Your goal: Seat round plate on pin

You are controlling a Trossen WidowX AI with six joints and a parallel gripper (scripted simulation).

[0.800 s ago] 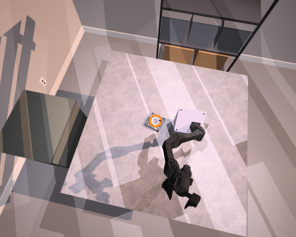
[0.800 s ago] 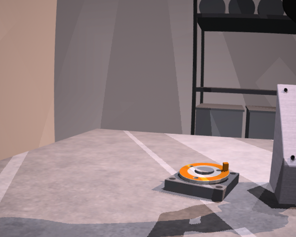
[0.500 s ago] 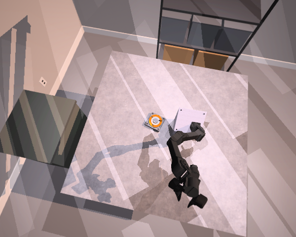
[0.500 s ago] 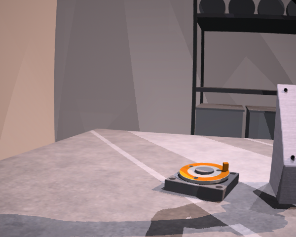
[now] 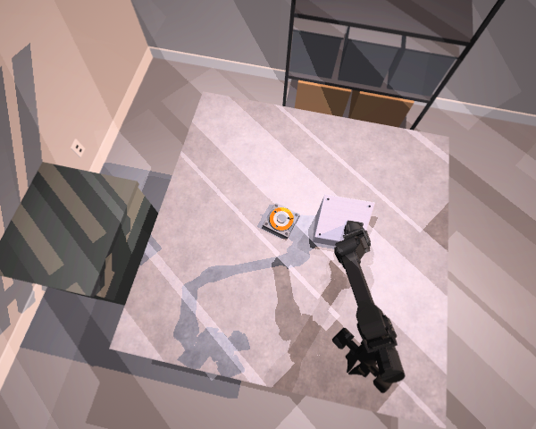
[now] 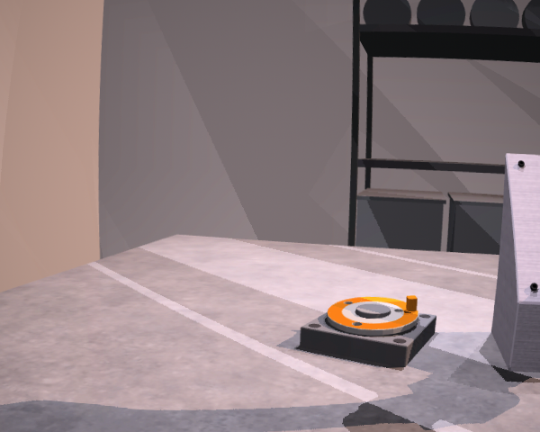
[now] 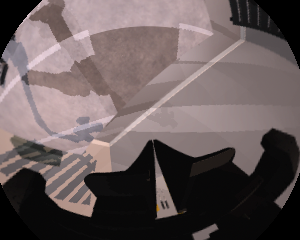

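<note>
My gripper tip is 280 mm short of the square base, 560 mm to the left of it and 290 mm above it.
</note>
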